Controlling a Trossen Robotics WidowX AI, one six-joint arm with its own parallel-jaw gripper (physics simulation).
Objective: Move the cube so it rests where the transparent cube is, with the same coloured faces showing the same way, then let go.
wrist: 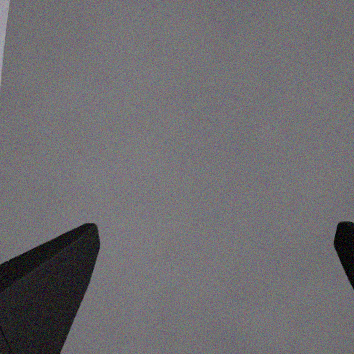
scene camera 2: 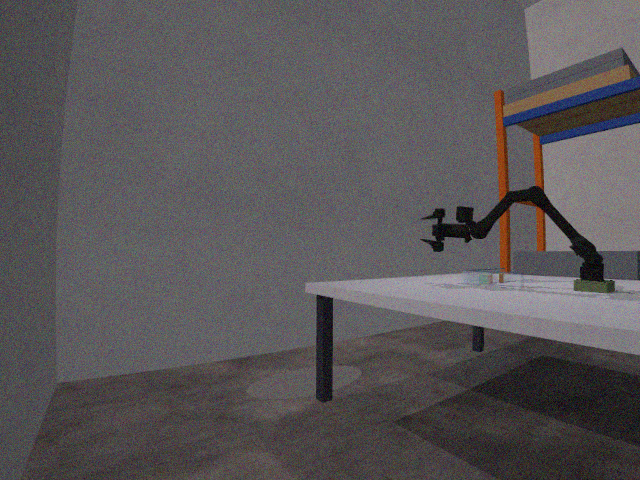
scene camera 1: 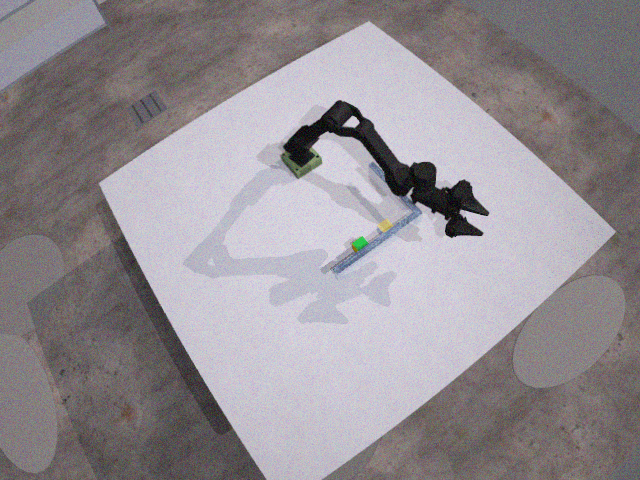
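Seen in the pictures: gripper, fingertip midpoint: [wrist: 217, 234] [scene camera 2: 420, 229] [scene camera 1: 485, 224]; arm's base at its link origin: [scene camera 2: 592, 280] [scene camera 1: 301, 156].
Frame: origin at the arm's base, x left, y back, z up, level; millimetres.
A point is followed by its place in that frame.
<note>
The cube [scene camera 1: 359, 243] @(x -107, y -362, z 4 mm) has a bright green top and an orange side and sits on the table along the inner side of a blue wall. A paler yellow block [scene camera 1: 385, 225] @(x -10, y -379, z 4 mm), seemingly the transparent cube, is beside the same wall, nearer its corner. In scene camera 2 a small pale greenish block [scene camera 2: 484, 278] and an orange patch [scene camera 2: 501, 277] @(x 117, y -277, z 4 mm) show at the tabletop; which is which I cannot tell. My gripper [scene camera 1: 484, 223] @(x 87, y -636, z 201 mm) [scene camera 2: 422, 228] @(x 87, y -636, z 201 mm) [wrist: 217, 234] @(x 87, y -636, z 201 mm) is open and empty, high above the table and pointing roughly level, away from the base and beyond the walls. The cube does not show in the wrist view.
The low blue wall [scene camera 1: 376, 242] @(x -78, y -404, z 24 mm) forms an L with a second blue wall [scene camera 1: 381, 174] @(x 109, y -257, z 24 mm), partly under the forearm. The arm's green base [scene camera 1: 301, 164] @(x -25, y -25, z 5 mm) [scene camera 2: 594, 285] @(x 52, y 11, z -13 mm) stands on the white table [scene camera 1: 330, 372] @(x -434, y -562, z -36 mm) [scene camera 2: 403, 291] @(x 455, y -487, z -36 mm). An orange and blue shelf rack [scene camera 2: 500, 155] stands behind.
</note>
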